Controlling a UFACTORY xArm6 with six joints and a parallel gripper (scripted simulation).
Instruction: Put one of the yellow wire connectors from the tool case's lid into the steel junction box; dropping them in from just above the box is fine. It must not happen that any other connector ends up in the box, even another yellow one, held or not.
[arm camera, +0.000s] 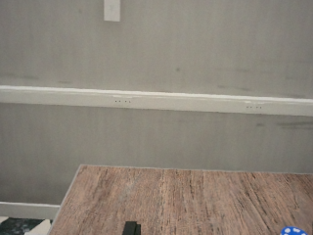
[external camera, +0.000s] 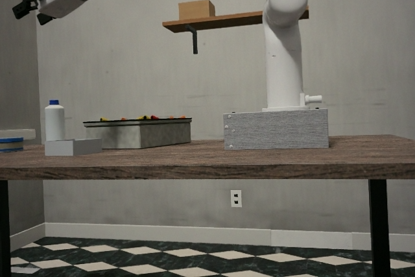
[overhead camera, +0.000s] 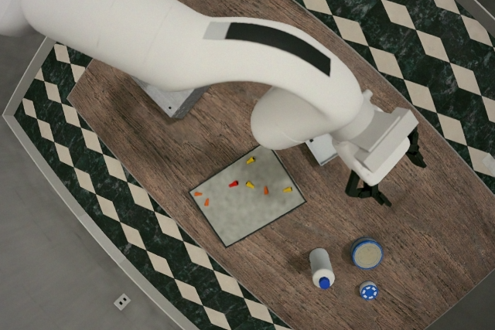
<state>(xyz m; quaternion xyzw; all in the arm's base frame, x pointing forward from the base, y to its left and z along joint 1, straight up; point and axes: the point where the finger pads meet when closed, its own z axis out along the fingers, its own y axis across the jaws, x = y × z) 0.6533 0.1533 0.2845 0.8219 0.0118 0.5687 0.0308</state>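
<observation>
My gripper is now 28 cm above the yellow wire connector, 23 cm past it and 21 cm to the left of it. Round my hand: tool case 31 cm to the right, 31 cm below, 17 cm behind; then red connector 30 cm to the right, 28 cm below, 22 cm behind.
</observation>
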